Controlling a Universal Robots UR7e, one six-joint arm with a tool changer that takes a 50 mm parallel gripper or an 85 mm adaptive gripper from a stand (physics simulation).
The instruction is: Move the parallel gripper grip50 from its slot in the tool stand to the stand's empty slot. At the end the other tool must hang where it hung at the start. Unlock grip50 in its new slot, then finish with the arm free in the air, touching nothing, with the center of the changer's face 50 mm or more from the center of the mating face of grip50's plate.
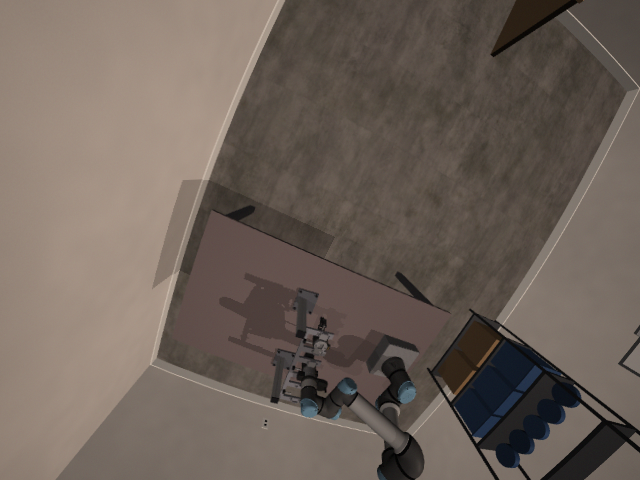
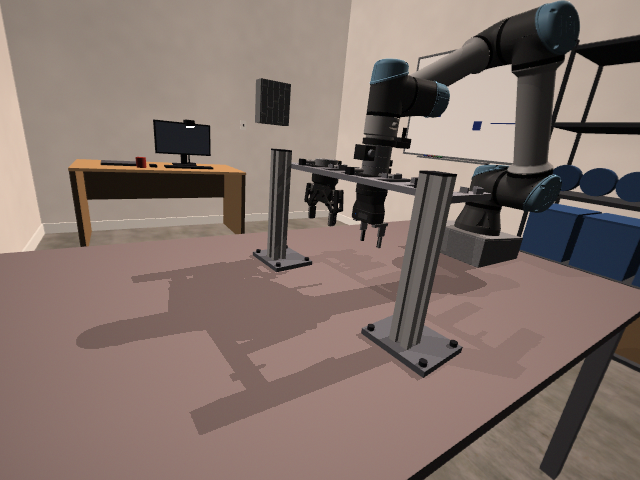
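Seen in the pictures: arm's base at its link origin: (image 1: 392,365) (image 2: 476,230).
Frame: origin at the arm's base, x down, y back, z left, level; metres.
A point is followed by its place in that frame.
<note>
The tool stand (image 1: 301,322) {x -0.149, y -0.718, z -0.164 m} (image 2: 279,206) {x -0.079, y -0.721, z -0.132 m} has a grey rail between two posts. The arm's wrist and tool changer (image 2: 376,160) {x -0.226, y -0.591, z 0.084 m} point straight down at the middle part of the rail. The parallel gripper grip50 (image 2: 369,204) {x -0.127, y -0.591, z 0.081 m} hangs upright under the changer, its body below the rail. Its two fingers (image 2: 371,241) are apart and hold nothing. Whether its plate rests in the slot, or is locked, cannot be told. The other tool, the adaptive gripper (image 1: 320,345) (image 2: 324,193), hangs in the slot beside it, toward the far post. Holders toward the near post carry no tool.
The robot base (image 1: 382,356) {x -0.007, y -0.111, z -0.046 m} (image 2: 478,245) {x 0.018, y -0.117, z 0.089 m} stands on the table (image 1: 232,248) {x 0.089, y -1.198, z -0.272 m} (image 2: 103,413) {x 0.090, y -1.114, z 0.243 m} beside the stand. The near post (image 2: 423,258) {x -0.093, y -0.674, z 0.322 m} rises close to the rail's near end. A shelf rack with blue bins (image 2: 550,232) stands behind the base. A desk (image 2: 155,167) with a monitor is farther off.
</note>
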